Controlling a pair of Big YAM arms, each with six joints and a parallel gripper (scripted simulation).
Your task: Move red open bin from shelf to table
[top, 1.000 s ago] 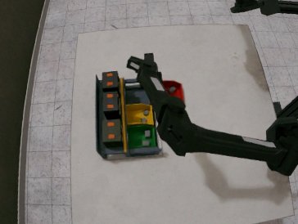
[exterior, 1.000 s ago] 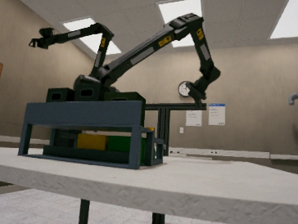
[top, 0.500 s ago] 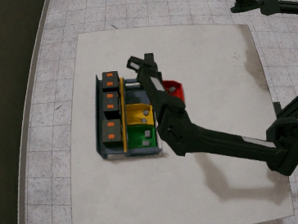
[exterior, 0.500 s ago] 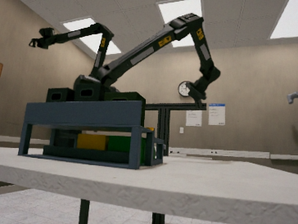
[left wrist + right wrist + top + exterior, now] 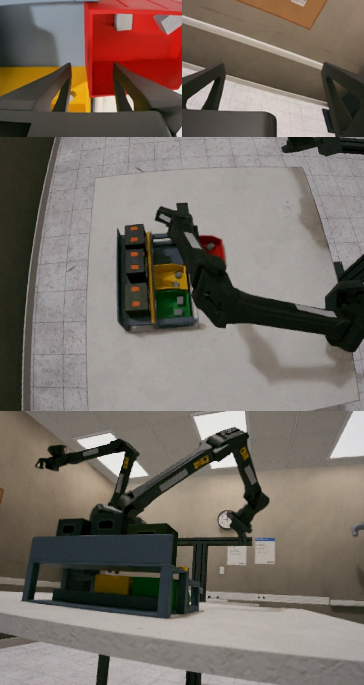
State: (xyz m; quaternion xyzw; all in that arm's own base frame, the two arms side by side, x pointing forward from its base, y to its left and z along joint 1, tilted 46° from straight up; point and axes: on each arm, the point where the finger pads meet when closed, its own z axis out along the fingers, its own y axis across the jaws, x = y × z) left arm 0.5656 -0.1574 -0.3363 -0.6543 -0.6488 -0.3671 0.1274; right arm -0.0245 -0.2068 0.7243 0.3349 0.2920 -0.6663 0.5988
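Right now my left hand is 8 cm past the red bin and 6 cm above it. From my left hand the other things lie so: green bin 8 cm ahead, 23 cm to the left, 7 cm below; yellow bin 9 cm ahead, 12 cm to the left, 7 cm below.
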